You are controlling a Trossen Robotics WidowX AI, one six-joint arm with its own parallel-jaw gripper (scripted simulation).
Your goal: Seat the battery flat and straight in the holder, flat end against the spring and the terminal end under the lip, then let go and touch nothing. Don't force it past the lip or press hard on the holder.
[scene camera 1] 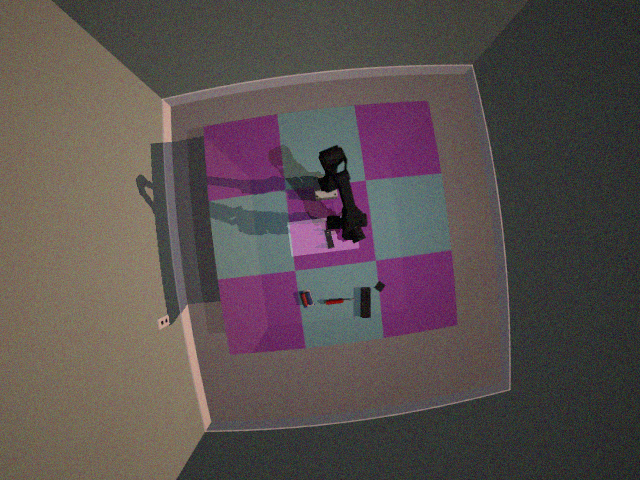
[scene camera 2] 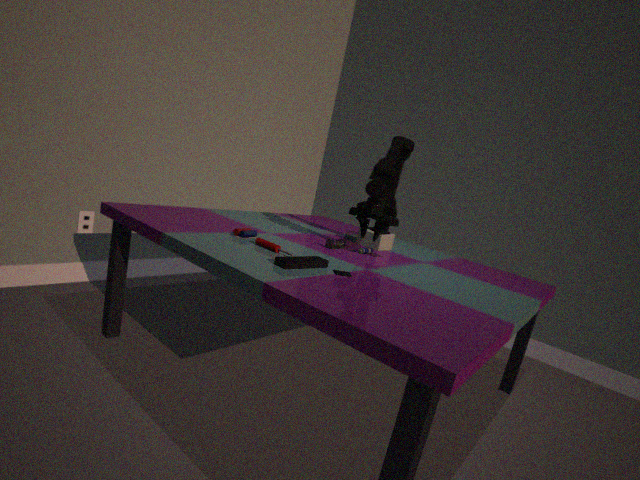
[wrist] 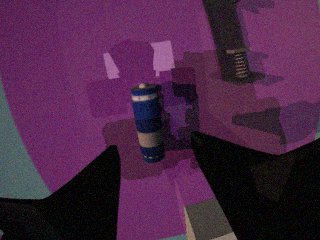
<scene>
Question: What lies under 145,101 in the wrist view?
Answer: A battery.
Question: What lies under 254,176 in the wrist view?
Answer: The gripper.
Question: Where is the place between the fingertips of the gripper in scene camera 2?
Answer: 368,239
</scene>
